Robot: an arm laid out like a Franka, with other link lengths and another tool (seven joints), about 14 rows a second.
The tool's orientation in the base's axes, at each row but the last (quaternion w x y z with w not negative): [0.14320, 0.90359, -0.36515, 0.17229]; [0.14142, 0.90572, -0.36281, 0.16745]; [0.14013, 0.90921, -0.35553, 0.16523]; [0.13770, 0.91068, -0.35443, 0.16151]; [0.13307, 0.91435, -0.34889, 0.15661]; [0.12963, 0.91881, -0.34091, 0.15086]
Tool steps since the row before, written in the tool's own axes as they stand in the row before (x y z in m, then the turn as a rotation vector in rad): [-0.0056, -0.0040, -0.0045, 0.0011, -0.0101, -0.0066]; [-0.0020, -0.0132, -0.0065, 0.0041, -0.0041, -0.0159]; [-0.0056, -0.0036, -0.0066, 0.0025, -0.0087, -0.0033]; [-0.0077, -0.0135, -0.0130, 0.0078, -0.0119, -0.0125]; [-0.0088, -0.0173, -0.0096, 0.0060, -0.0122, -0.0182]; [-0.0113, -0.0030, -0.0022, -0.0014, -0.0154, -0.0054]
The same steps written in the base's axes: [-0.0019, 0.0079, 0.0012, 0.0065, 0.0089, 0.0051]; [0.0066, 0.0129, 0.0033, 0.0025, 0.0064, 0.0155]; [-0.0027, 0.0084, 0.0032, 0.0071, 0.0059, 0.0028]; [0.0014, 0.0190, 0.0070, 0.0112, 0.0083, 0.0128]; [0.0037, 0.0211, 0.0031, 0.0090, 0.0116, 0.0173]; [-0.0066, 0.0096, -0.0025, 0.0082, 0.0140, 0.0024]
